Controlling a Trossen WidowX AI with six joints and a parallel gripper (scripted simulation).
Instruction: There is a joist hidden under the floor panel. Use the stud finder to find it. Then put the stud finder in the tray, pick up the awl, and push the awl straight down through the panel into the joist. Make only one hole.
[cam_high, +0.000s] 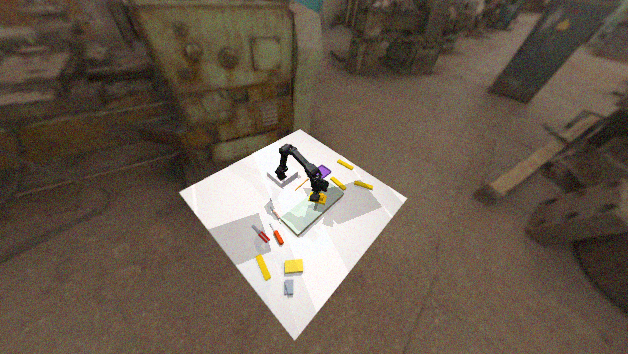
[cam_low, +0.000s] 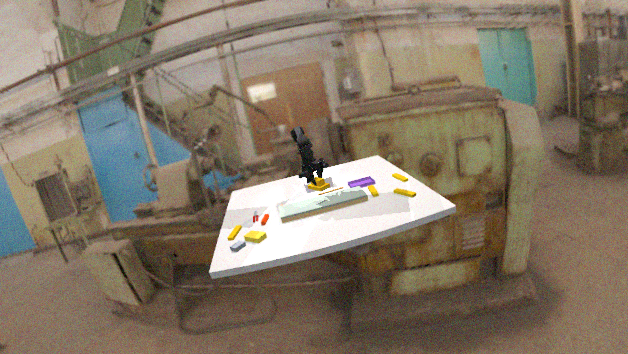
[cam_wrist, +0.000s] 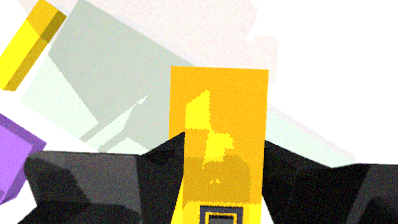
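Right now the yellow stud finder is 2 cm behind my gripper tip, 1 cm to the right of it and 2 cm above it. Also, from my gripper tip: awl 19 cm behind, 27 cm to the right, 15 cm below; thin pencil-like stick 27 cm behind, 7 cm to the left, 15 cm below; flat purple tray 26 cm behind, 28 cm to the left, 14 cm below.
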